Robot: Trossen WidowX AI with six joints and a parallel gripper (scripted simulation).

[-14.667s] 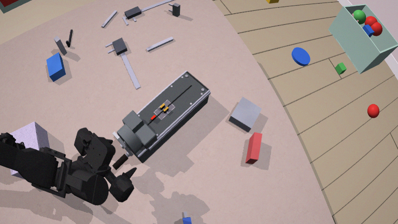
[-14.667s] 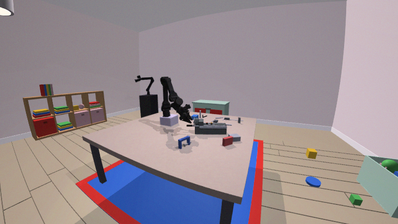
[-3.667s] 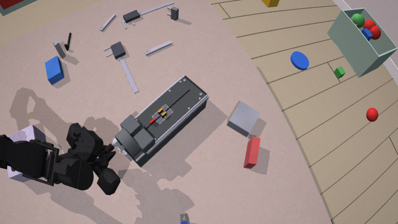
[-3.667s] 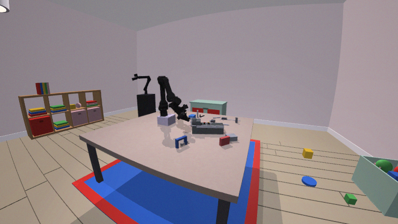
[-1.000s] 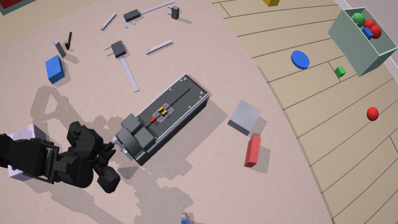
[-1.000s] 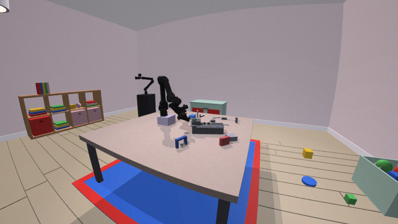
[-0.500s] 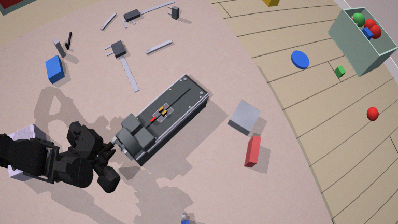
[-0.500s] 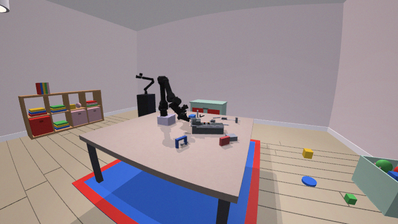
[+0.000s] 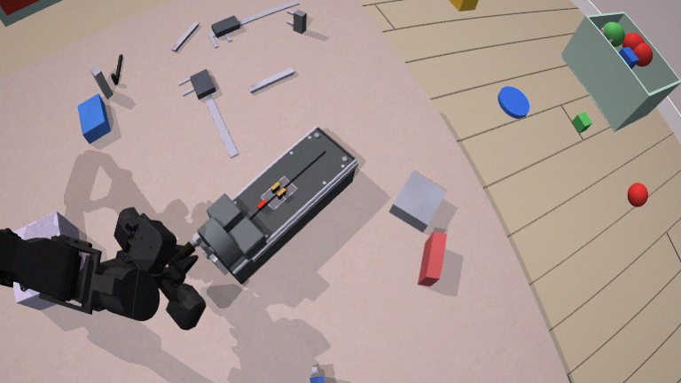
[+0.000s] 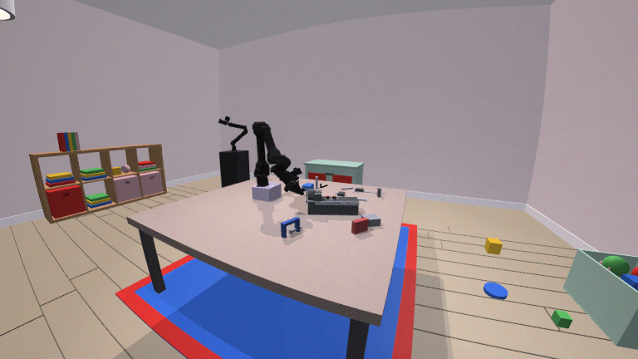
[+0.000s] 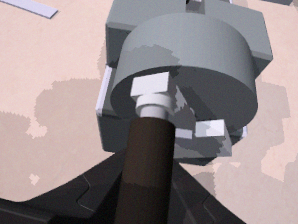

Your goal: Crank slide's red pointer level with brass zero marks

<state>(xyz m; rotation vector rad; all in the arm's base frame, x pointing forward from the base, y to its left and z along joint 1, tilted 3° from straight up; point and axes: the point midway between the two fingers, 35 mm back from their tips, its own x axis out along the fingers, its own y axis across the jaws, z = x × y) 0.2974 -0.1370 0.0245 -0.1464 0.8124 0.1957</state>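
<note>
Right now my gripper tip is 20 mm past the dark brown crank handle and 20 mm below it. Also, from my gripper tip: red pointer (130 mm ahead, 20 mm to the left, 10 mm below); then red block (320 mm ahead, 180 mm to the right, 60 mm below); then grey block (360 mm ahead, 80 mm to the right, 70 mm below).
</note>
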